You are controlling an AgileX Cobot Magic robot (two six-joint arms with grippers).
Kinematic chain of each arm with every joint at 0, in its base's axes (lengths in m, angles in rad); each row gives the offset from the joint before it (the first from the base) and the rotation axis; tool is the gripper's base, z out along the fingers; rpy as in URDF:
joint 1: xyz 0 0 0.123 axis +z
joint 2: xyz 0 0 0 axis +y
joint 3: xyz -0.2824 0 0.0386 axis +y
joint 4: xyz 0.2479 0 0.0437 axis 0.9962 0 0.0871
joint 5: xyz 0 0 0 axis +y
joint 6: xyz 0.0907 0 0.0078 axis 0.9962 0 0.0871
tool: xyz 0 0 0 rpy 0 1.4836 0
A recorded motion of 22 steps. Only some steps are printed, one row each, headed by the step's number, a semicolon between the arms.
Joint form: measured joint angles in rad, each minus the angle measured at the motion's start. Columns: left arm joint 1, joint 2, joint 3, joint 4, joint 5, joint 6; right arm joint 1, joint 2, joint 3, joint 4, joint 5, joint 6.
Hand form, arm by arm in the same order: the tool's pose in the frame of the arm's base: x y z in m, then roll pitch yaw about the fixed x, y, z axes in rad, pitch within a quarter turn. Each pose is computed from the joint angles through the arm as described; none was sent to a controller.
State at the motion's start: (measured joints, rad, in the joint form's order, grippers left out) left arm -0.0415 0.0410 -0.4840 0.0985 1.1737 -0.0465; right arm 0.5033 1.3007 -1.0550 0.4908 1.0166 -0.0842
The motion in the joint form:
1: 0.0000 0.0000 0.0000 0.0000 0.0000 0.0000; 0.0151 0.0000 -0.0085 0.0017 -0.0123 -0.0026
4: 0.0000 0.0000 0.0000 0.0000 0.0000 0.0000; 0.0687 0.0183 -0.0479 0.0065 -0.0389 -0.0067
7: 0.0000 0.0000 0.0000 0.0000 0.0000 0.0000; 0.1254 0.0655 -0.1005 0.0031 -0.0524 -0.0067
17: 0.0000 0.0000 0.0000 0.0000 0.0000 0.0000; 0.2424 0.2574 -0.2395 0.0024 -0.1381 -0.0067
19: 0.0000 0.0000 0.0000 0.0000 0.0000 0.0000; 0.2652 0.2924 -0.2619 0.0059 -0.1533 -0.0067
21: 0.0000 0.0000 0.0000 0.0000 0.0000 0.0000; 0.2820 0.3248 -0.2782 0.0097 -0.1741 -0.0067
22: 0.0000 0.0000 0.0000 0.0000 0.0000 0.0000; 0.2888 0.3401 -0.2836 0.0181 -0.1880 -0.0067
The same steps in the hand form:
1: -0.0025 0.0084 0.2645 3.0619 0.9297 3.1139; 0.2001 0.1560 0.3154 2.6504 0.3906 -2.8151
4: -0.0025 0.0084 0.2645 3.0619 0.9297 3.1139; 0.1994 0.1712 0.3233 2.6392 0.4356 -2.7759
7: -0.0025 0.0084 0.2645 3.0619 0.9297 3.1139; 0.2017 0.1906 0.3264 2.6397 0.4533 -2.7249
17: -0.0025 0.0084 0.2645 3.0619 0.9297 3.1139; 0.2214 0.2497 0.3124 2.6413 0.4769 -2.6473
19: -0.0025 0.0084 0.2645 3.0619 0.9297 3.1139; 0.2229 0.2614 0.3080 2.6387 0.4771 -2.6334
21: -0.0025 0.0084 0.2645 3.0619 0.9297 3.1139; 0.2252 0.2713 0.3025 2.6361 0.4787 -2.6283
22: -0.0025 0.0084 0.2645 3.0619 0.9297 3.1139; 0.2263 0.2760 0.2995 2.6281 0.4790 -2.6335

